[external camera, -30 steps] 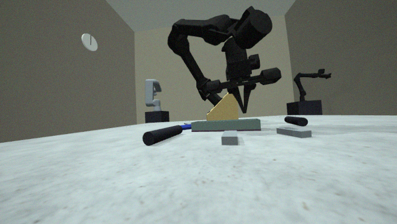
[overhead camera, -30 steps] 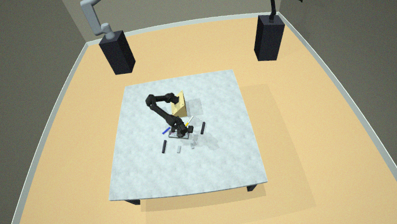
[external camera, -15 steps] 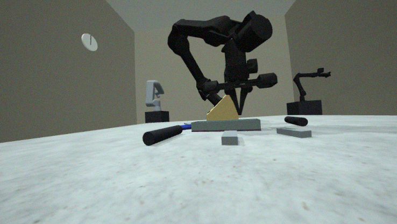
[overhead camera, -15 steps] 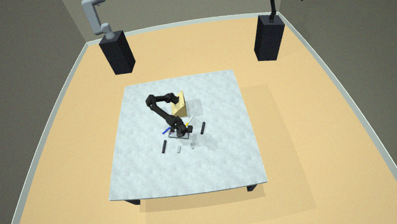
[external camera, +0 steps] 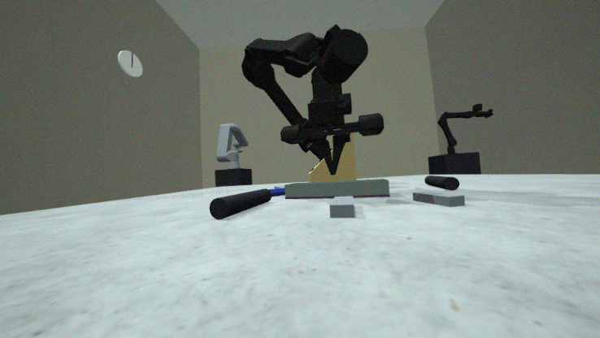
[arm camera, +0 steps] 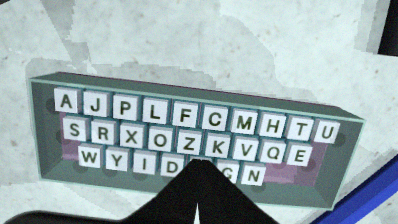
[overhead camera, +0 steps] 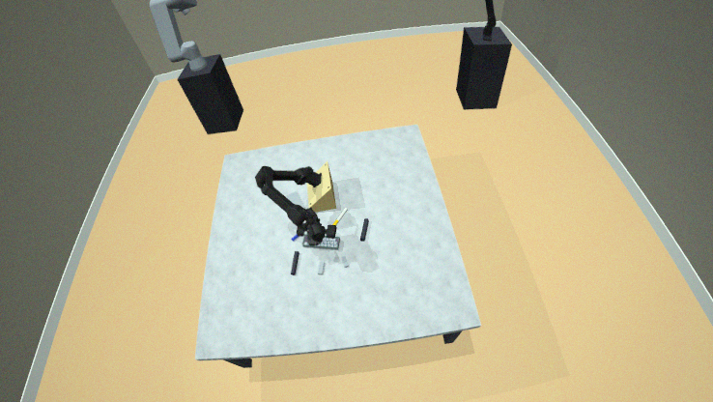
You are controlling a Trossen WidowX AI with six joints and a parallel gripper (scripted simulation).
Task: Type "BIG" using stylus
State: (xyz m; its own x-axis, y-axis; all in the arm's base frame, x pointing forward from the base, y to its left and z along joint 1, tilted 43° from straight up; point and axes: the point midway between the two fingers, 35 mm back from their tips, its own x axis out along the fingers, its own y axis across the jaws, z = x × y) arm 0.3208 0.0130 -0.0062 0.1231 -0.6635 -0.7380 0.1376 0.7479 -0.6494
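Right now the blue stylus is 100 mm to the right of my gripper tip, 80 mm behind it and 30 mm below it. The rest, counted from my gripper tip: yellow-capped white marker: 130 mm behind, 90 mm to the left, 30 mm below; thin grey stylus tip: 100 mm behind, 70 mm to the right, 30 mm below.
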